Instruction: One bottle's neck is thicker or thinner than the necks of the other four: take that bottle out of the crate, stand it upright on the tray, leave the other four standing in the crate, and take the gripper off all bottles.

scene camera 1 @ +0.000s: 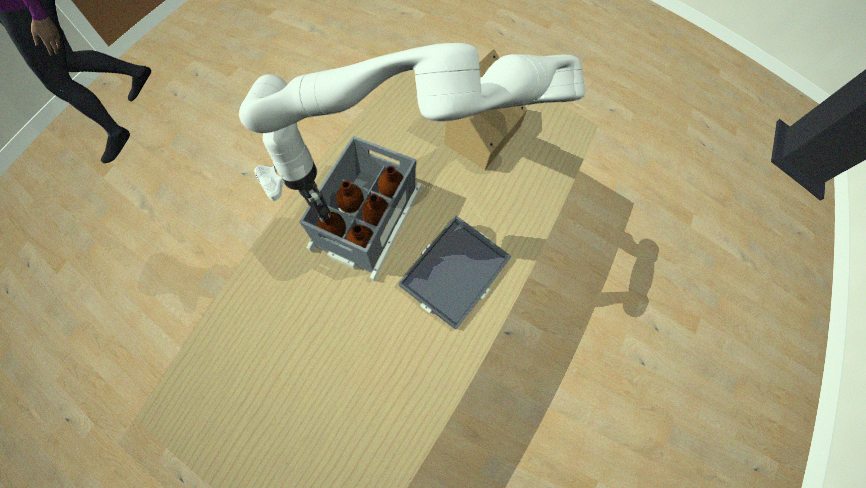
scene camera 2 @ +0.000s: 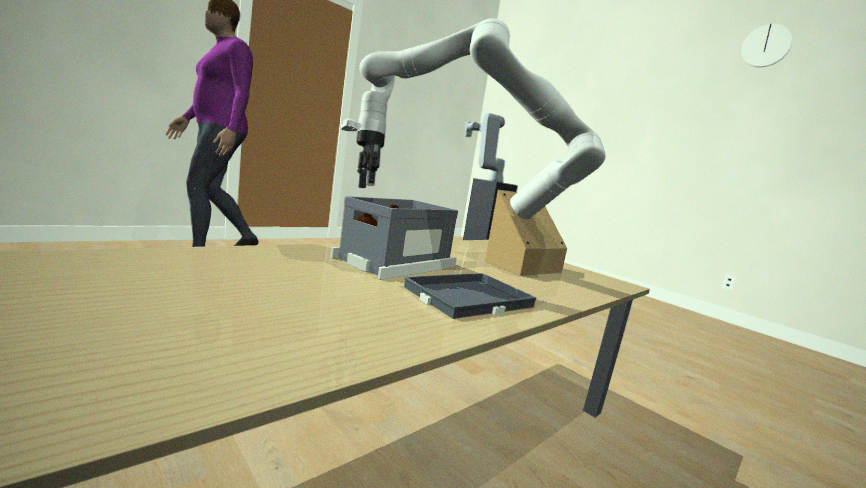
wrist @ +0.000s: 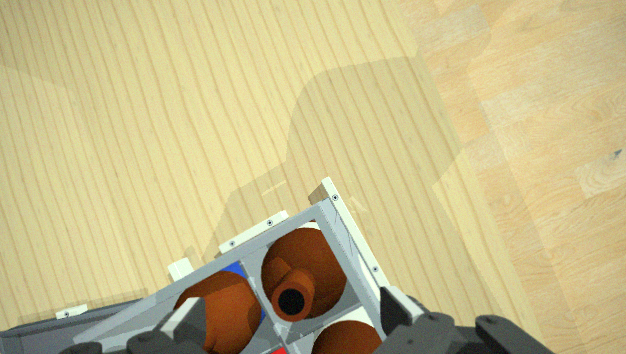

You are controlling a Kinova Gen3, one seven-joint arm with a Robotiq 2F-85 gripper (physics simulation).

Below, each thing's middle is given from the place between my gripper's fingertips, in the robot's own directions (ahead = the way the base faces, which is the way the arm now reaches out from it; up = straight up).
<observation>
I see the dark grey tray (scene camera 1: 454, 272) 330 mm to the left of my hand, 200 mm below it and 120 mm behind it.
</observation>
